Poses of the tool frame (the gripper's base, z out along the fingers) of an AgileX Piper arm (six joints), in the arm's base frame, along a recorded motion.
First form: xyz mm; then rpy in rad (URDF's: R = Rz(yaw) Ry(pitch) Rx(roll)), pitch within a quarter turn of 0, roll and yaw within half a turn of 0.
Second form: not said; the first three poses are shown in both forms.
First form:
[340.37, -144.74, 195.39, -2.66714, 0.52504, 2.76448]
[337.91, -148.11, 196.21, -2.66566, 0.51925, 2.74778]
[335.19, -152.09, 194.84, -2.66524, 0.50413, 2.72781]
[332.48, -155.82, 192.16, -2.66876, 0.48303, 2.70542]
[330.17, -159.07, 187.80, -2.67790, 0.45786, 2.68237]
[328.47, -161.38, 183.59, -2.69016, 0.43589, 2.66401]
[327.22, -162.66, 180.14, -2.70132, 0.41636, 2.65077]
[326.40, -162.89, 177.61, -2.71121, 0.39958, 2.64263]
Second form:
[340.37, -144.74, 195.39, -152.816, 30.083, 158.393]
[337.91, -148.11, 196.21, -152.731, 29.751, 157.436]
[335.19, -152.09, 194.84, -152.707, 28.885, 156.292]
[332.48, -155.82, 192.16, -152.909, 27.676, 155.009]
[330.17, -159.07, 187.80, -153.432, 26.233, 153.688]
[328.47, -161.38, 183.59, -154.135, 24.975, 152.637]
[327.22, -162.66, 180.14, -154.774, 23.856, 151.878]
[326.40, -162.89, 177.61, -155.341, 22.894, 151.412]

